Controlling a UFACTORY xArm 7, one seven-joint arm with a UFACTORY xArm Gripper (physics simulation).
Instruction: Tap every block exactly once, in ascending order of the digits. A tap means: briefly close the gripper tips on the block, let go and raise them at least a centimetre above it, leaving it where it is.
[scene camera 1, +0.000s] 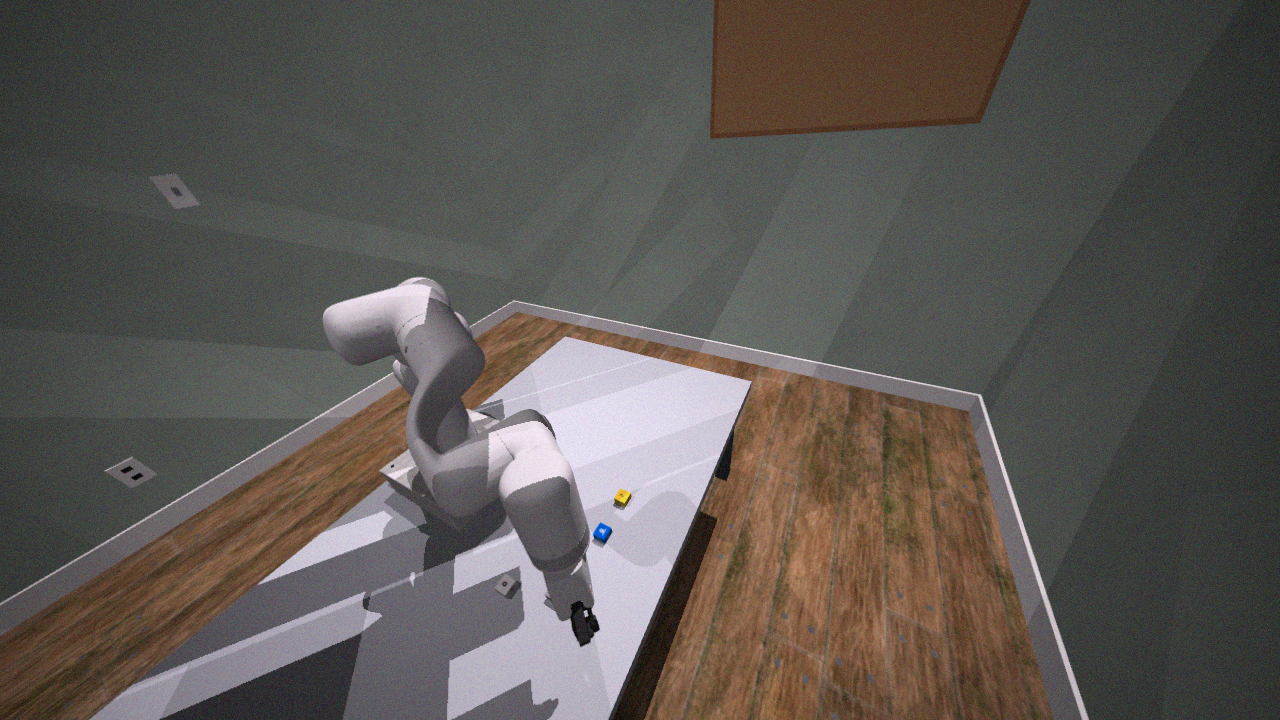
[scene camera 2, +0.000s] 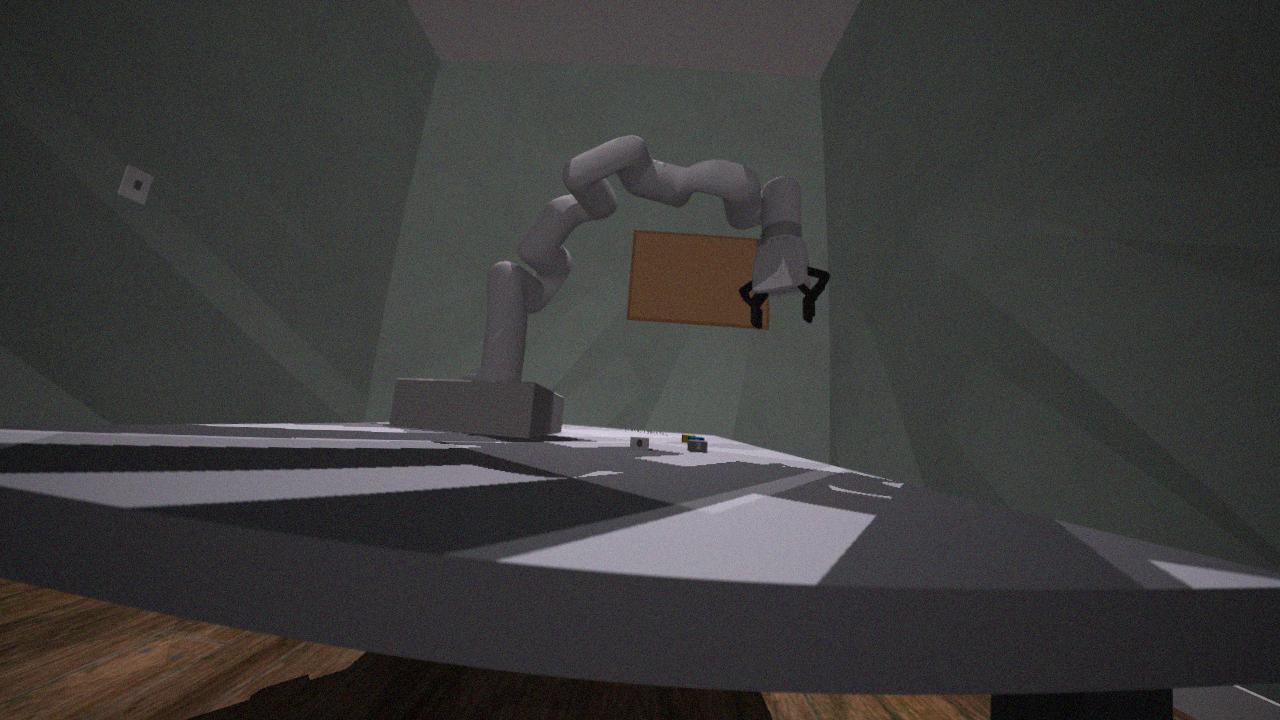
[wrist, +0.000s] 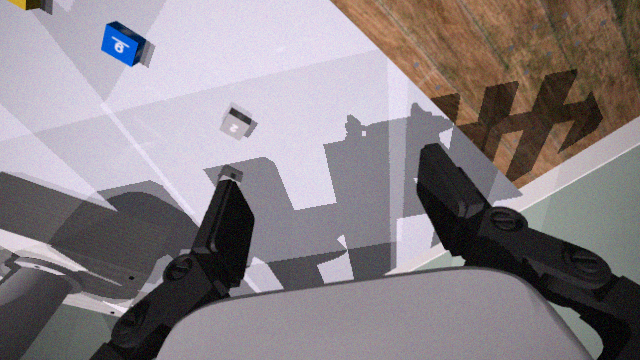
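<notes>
My gripper (scene camera 1: 587, 630) (scene camera 2: 783, 320) (wrist: 329, 184) is open and empty, high above the table. A blue block (scene camera 1: 602, 532) (wrist: 120, 45) carries a digit with a bar beside it, like a 6 in the wrist view, or a 9 if the bar marks its foot. A yellow block (scene camera 1: 622, 496) (scene camera 2: 687, 437) (wrist: 25, 4) is cut off in the wrist view; its digit is unreadable. A grey block (scene camera 2: 697, 445) (wrist: 234, 125) shows a 2. Another grey block (scene camera 1: 507, 584) (scene camera 2: 639, 442) (wrist: 231, 173) is partly behind a fingertip in the wrist view.
The blocks stand apart on the white table (scene camera 1: 662, 394) (wrist: 280, 30). The arm's base box (scene camera 2: 465, 404) stands at the table's far side in the second scene view. The table edge and wooden floor (scene camera 1: 850, 537) (wrist: 500, 30) lie beyond the blocks.
</notes>
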